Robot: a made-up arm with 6 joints.
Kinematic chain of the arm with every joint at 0, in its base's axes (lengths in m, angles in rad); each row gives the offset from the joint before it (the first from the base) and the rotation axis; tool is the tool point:
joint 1: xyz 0 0 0.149 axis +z
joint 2: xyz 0 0 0 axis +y
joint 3: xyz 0 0 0.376 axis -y
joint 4: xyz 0 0 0 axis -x
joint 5: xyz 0.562 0 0 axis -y
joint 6: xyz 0 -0.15 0 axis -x
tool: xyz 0 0 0
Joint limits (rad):
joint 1: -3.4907..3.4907
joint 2: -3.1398..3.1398
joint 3: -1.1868..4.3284
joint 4: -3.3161..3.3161
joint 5: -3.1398..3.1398
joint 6: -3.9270..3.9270
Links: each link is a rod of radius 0.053 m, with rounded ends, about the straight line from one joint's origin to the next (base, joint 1, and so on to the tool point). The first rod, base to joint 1, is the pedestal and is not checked.
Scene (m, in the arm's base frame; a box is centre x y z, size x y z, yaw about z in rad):
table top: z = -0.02
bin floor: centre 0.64 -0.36 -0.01 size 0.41 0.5 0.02 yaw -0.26
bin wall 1: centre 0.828 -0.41 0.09 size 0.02 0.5 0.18 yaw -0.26
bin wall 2: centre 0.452 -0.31 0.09 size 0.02 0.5 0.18 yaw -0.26
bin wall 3: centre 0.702 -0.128 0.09 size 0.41 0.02 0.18 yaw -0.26
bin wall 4: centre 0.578 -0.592 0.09 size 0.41 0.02 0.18 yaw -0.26
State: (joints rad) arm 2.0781 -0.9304 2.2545 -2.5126 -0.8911 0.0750
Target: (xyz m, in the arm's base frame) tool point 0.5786 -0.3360 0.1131
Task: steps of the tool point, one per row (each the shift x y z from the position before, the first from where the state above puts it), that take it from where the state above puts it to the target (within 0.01 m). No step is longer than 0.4 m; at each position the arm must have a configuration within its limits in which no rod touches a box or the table.
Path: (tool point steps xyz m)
1: -0.2678 0.0565 0.2698
2: -0.1982 0.2221 0.2146
3: -0.0432 0.3125 0.1289
4: 0.1328 0.2895 0.0263
5: 0.2561 0.1647 -0.0775
6: 0.2768 -0.0079 -0.1664
7: 0.1897 -0.1555 -0.2277
8: 0.0357 -0.2199 -0.2528
9: -0.1184 -0.1814 -0.2396

